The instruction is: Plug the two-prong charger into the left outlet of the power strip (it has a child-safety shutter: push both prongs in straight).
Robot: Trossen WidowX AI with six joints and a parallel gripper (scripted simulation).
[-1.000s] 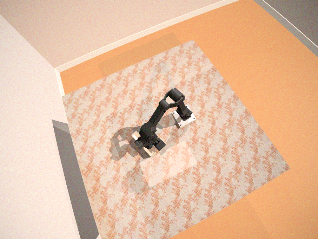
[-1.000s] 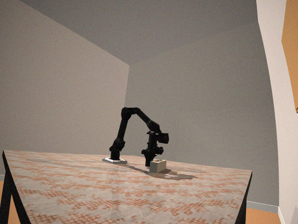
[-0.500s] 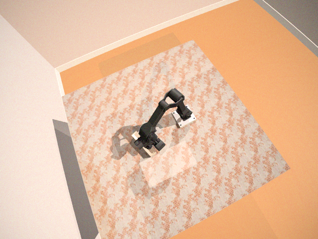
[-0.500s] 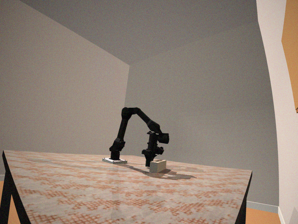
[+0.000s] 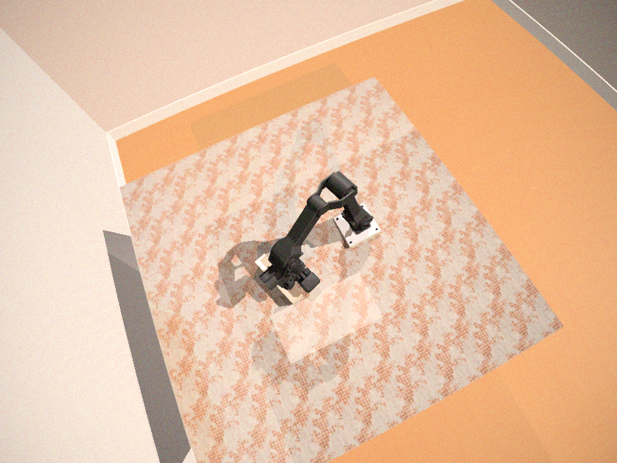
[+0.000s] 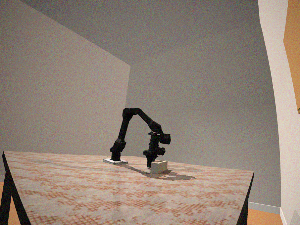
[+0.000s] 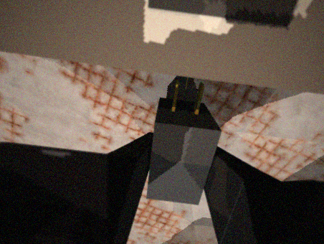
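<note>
Right now my gripper tip is 2 cm short of the dark grey two-prong charger and 1 cm below it.
</note>
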